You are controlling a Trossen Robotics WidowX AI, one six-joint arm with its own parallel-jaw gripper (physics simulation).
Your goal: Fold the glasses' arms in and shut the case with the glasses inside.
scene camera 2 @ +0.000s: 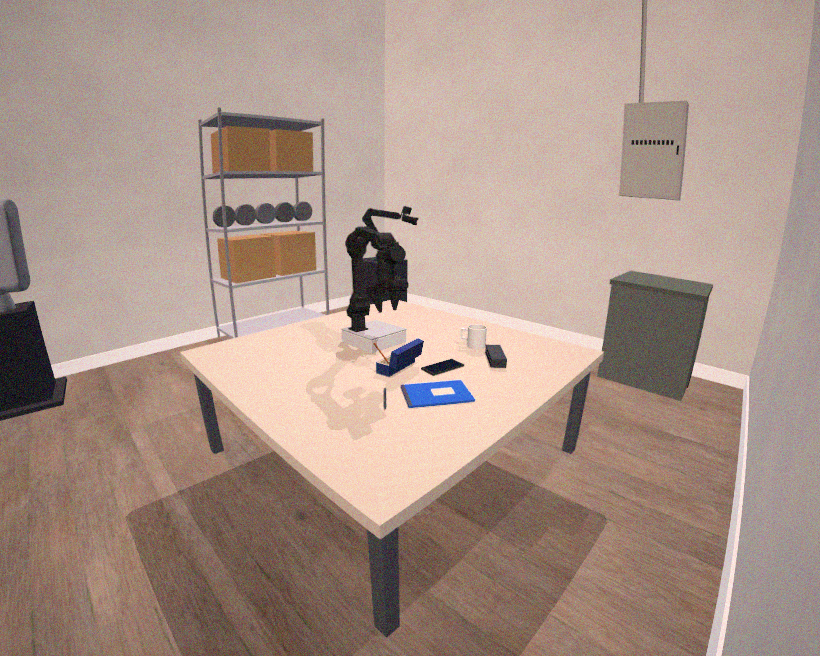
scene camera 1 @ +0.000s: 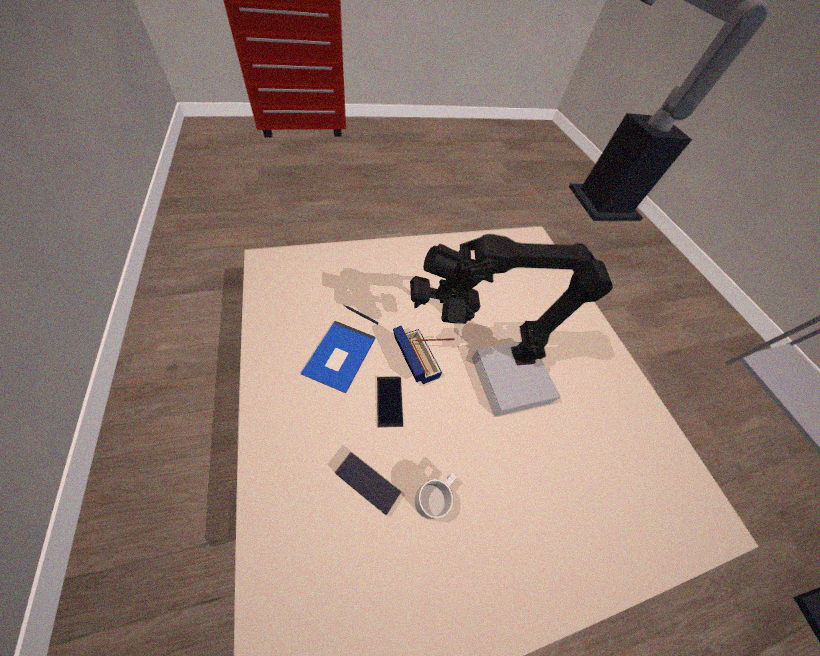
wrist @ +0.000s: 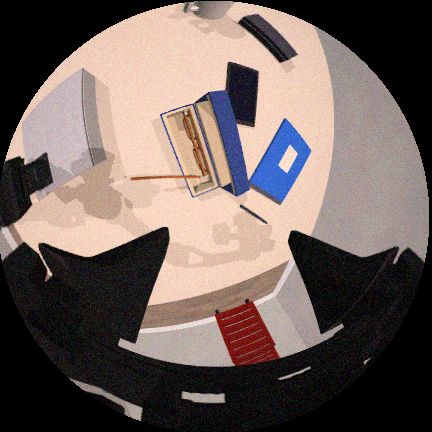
The table carries a dark flat box (wrist: 265, 33), a white mug (scene camera 1: 434, 499), a black phone (scene camera 1: 389, 394) and a blue notebook (scene camera 2: 427, 394). I also see my gripper (scene camera 1: 430, 309), a brown glasses (wrist: 188, 123) and a blue glasses case (scene camera 2: 400, 358).
The black phone also shows in the wrist view (wrist: 241, 84). My gripper also shows in scene camera 2 (scene camera 2: 387, 311) and in the wrist view (wrist: 232, 235).
